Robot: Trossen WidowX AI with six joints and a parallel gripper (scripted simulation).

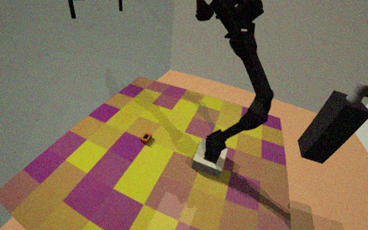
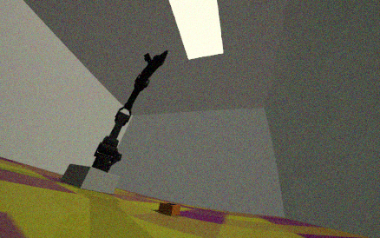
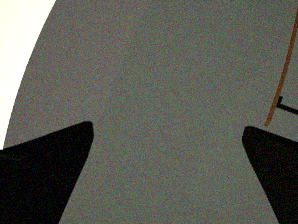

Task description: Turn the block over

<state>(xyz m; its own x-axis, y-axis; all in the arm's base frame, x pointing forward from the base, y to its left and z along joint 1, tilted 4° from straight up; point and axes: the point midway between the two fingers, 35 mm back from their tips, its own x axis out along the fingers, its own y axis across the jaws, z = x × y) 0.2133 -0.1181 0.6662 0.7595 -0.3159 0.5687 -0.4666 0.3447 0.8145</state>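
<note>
Now: gripper tip 180 mm short of the block, 110 mm to the right of it and 750 mm above it.
</note>
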